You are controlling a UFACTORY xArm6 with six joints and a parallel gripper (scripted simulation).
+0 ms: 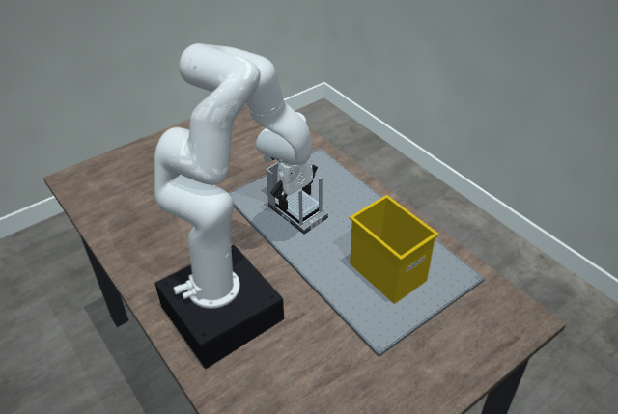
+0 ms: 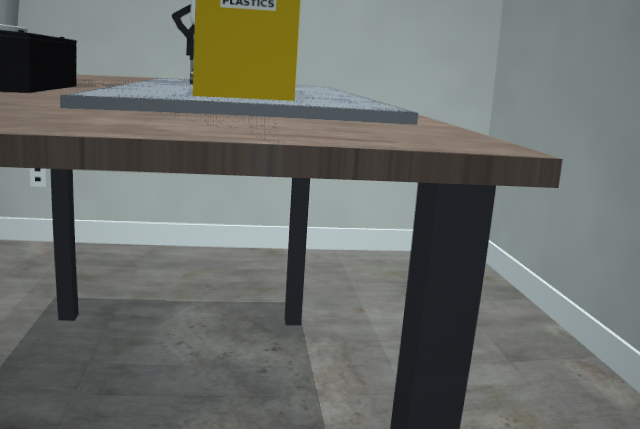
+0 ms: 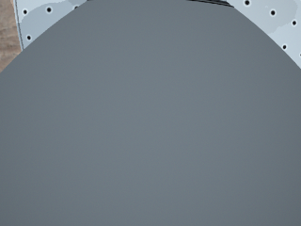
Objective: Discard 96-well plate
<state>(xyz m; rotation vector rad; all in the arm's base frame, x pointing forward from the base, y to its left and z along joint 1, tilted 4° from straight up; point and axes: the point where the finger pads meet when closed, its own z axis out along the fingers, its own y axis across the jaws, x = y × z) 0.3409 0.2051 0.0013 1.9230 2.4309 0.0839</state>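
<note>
The white 96-well plate lies 1 cm below my hand. Round my hand: black plate: 3 cm below; then yellow plastics bin W1: 33 cm to the right, 10 cm ahead, 4 cm above.
</note>
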